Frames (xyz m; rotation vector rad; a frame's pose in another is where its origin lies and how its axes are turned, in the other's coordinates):
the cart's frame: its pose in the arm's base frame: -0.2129 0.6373 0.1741 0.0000 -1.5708 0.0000
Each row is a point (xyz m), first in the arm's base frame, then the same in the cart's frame.
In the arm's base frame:
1: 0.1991 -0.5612 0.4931
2: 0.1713 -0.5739 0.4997
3: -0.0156 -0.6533 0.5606
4: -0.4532 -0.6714 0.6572
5: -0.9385 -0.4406 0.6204
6: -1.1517 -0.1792 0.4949
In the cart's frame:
1: 0.3190 -1.1985 -0.4120
2: 0.3256 -1.2112 -0.3842
3: 0.3865 -1.2906 -0.1973
4: 0.4831 -1.3087 0.2403
5: 0.4463 -1.0779 0.7256
6: 0.3208 -0.8165 0.9388

